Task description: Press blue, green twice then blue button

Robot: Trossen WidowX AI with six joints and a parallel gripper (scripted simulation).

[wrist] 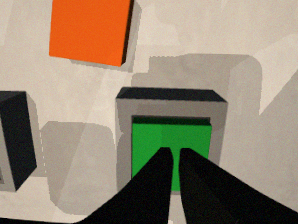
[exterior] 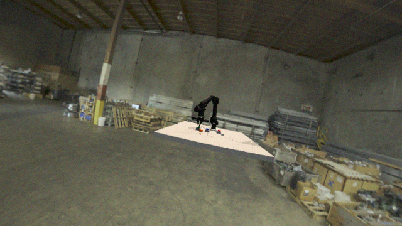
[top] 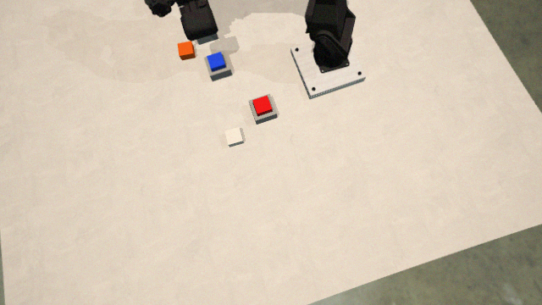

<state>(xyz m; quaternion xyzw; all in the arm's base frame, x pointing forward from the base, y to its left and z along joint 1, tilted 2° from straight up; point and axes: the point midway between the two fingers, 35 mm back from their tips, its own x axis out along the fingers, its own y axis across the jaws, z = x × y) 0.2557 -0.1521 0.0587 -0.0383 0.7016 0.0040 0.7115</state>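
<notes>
My gripper tip is 10 cm to the right of the blue button and 1 cm past it. Round my gripper tip: orange block (5 cm ahead, 4 cm to the left, 2 cm below); then red button (23 cm to the left, 8 cm behind); then white block (27 cm to the left, 2 cm below, 1 cm behind).
</notes>
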